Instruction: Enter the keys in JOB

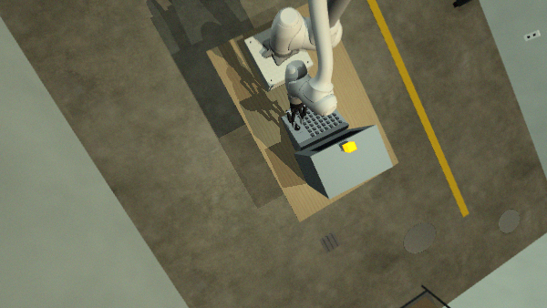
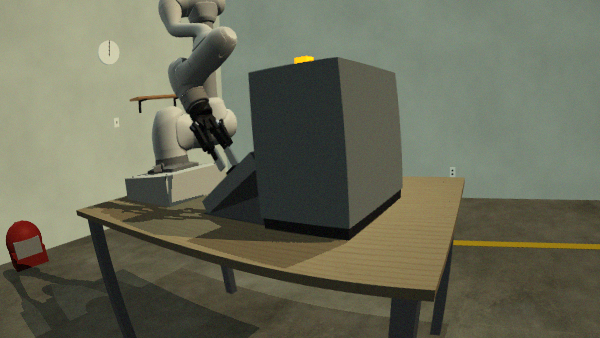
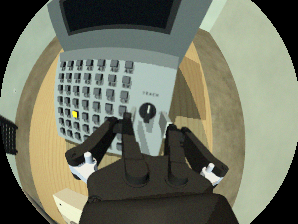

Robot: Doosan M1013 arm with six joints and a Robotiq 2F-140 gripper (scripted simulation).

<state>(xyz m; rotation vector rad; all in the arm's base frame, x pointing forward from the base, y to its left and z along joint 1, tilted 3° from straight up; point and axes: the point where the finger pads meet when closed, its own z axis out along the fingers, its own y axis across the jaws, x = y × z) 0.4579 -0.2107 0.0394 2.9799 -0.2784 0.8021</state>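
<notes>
Now: the black selector knob 40 mm below my hand, 30 mm ahead of it and 10 mm to the right of it. From my hand the other things lie so: key (190 mm to the left, 70 mm below, 40 mm ahead); sloped keypad (100 mm to the left, 90 mm below, 70 mm ahead).
</notes>
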